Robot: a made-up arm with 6 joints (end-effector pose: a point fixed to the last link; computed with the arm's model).
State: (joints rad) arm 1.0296 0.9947 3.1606 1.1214 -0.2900 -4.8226
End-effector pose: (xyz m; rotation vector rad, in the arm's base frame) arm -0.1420 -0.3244 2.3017 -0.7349 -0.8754 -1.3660
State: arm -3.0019 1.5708 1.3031 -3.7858 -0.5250 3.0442
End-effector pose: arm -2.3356 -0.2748 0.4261 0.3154 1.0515 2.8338
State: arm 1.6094 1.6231 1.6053 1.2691 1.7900 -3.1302
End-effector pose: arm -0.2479 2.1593 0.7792 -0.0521 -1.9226 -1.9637
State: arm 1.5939 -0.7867 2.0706 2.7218 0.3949 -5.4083
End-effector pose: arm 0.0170 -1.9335 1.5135 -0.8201 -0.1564 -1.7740
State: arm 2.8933 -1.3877 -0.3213 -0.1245 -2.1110 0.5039
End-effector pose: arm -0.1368 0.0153 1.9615 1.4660 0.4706 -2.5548
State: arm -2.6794 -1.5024 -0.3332 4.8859 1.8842 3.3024
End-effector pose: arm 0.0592 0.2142 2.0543 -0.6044 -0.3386 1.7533
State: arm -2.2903 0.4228 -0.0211 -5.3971 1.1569 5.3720
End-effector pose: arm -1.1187 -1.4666 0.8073 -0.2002 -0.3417 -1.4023
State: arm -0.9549 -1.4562 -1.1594 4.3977 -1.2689 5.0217
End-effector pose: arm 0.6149 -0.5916 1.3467 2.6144 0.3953 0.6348
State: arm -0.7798 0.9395 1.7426 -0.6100 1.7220 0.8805
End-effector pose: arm 0.9407 -1.0707 2.2597 -0.5151 -2.1590 -1.7554
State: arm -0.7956 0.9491 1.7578 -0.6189 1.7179 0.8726
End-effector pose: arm 0.9213 -1.0849 2.2590 -0.5182 -2.1676 -1.7547
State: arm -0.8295 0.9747 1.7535 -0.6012 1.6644 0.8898
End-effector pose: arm 0.9194 -1.1514 2.2296 -0.6016 -2.0761 -1.7683
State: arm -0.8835 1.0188 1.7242 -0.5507 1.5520 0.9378
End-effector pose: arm 0.9331 -1.2823 2.1582 -0.7690 -1.8527 -1.7961
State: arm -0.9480 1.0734 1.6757 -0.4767 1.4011 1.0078
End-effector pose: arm 0.9469 -1.4553 2.0440 -0.9697 -1.5247 -1.8205
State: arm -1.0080 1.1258 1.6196 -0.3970 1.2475 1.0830
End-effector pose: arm 0.9499 -1.6270 1.9043 -1.1444 -1.1673 -1.8216
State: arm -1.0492 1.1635 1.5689 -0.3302 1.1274 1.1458
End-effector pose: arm 0.9481 -1.7535 1.7770 -1.2615 -0.8741 -1.7988
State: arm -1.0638 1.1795 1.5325 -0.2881 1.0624 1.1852
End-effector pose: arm 0.9574 -1.8139 1.6991 -1.3217 -0.7075 -1.7710
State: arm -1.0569 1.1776 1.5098 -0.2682 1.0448 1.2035
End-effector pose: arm 0.9819 -1.8216 1.6722 -1.3448 -0.6534 -1.7522
